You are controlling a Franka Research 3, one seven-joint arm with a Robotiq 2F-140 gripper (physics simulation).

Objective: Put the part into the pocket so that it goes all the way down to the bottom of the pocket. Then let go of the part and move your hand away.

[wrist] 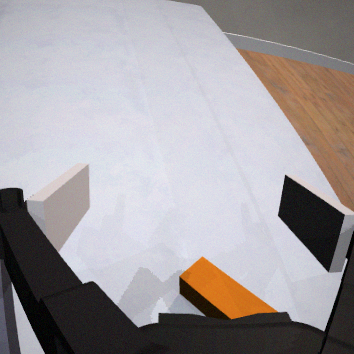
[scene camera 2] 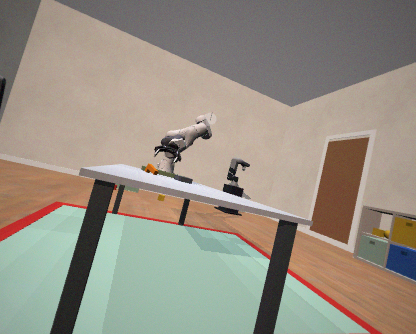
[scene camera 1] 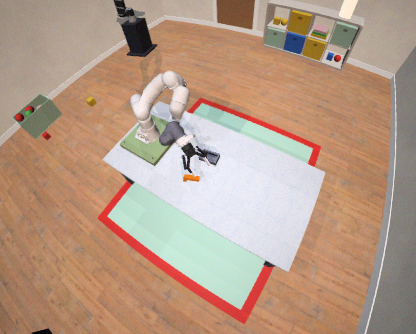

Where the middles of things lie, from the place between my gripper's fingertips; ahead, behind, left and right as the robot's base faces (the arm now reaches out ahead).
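Labels:
Measured from the orange L-shaped block [wrist: 214, 293], my hand is 40 mm to the left of it and 80 mm past it, and it is also 80 mm above the block.

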